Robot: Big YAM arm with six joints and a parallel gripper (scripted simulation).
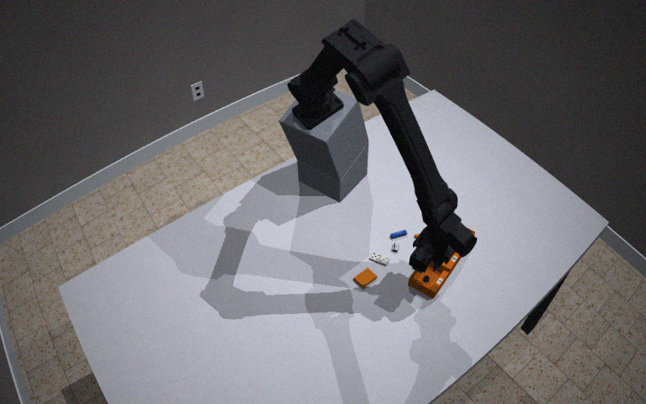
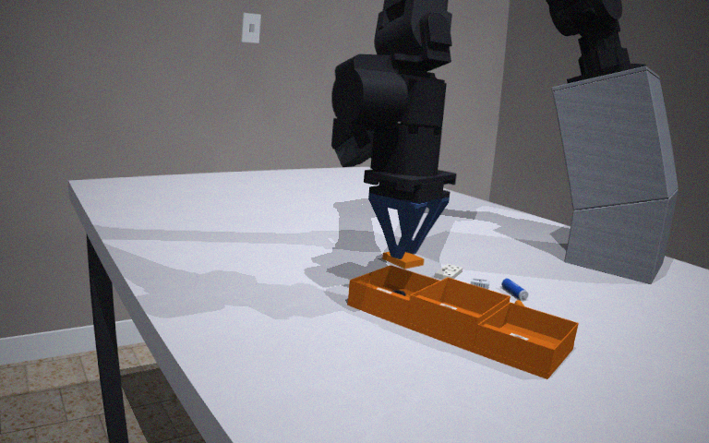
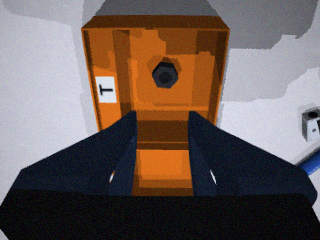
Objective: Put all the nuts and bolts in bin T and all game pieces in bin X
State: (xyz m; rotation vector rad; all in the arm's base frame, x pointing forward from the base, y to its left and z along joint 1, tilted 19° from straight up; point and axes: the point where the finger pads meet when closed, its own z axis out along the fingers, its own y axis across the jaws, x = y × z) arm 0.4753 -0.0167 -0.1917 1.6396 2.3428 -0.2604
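Right now the black fastener is 6 cm below my hand. From my hand the other things lie so: small silver metal piece 14 cm behind, 6 cm below; then orange three-part bin row 8 cm to the left, 5 cm below, 2 cm behind; then white domino 14 cm behind, 7 cm below, 6 cm to the right.
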